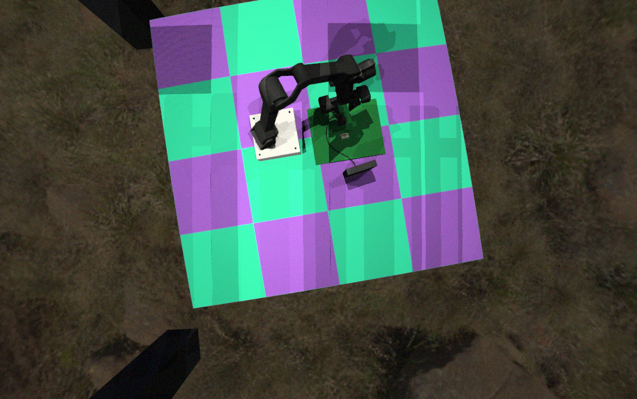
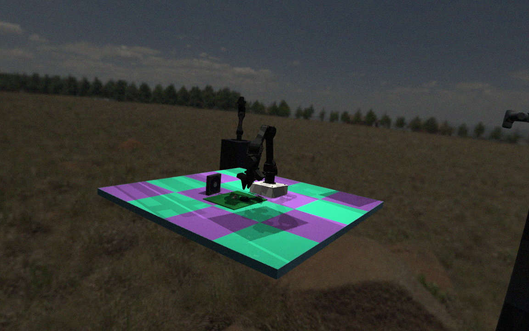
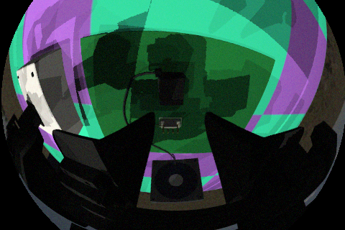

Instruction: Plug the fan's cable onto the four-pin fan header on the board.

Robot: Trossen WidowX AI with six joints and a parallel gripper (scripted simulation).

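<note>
My gripper tip is 1 cm to the left of the dark plug and 6 cm above it. Round my gripper tip: green board (2 cm ahead, 6 cm to the right, 9 cm below); then four-pin header (1 cm ahead, 8 cm to the right, 8 cm below); then black fan (5 cm ahead, 22 cm to the right, 2 cm below).
</note>
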